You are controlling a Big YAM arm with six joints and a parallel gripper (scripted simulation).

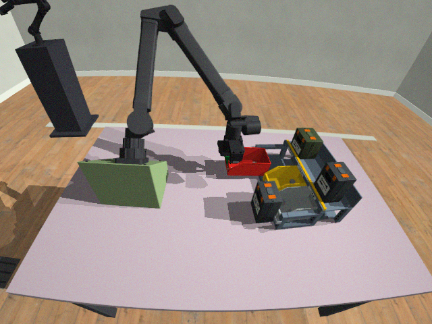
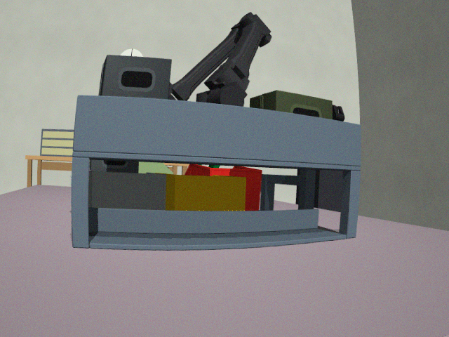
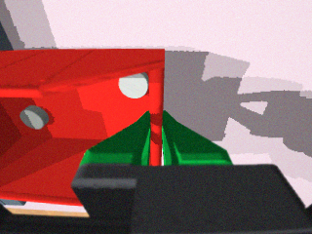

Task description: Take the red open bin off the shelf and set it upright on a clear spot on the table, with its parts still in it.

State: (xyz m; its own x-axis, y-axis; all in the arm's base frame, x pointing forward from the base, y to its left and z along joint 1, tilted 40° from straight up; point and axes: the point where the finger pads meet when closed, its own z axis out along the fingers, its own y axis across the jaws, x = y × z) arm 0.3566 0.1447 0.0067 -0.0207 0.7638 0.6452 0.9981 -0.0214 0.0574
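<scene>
My hand is 80 mm short of the red open bin. From my hand the other things lie so: grey bin: 240 mm ahead, 210 mm to the right, 20 mm below; then yellow bin: 240 mm ahead, 100 mm to the right, 20 mm below.
</scene>
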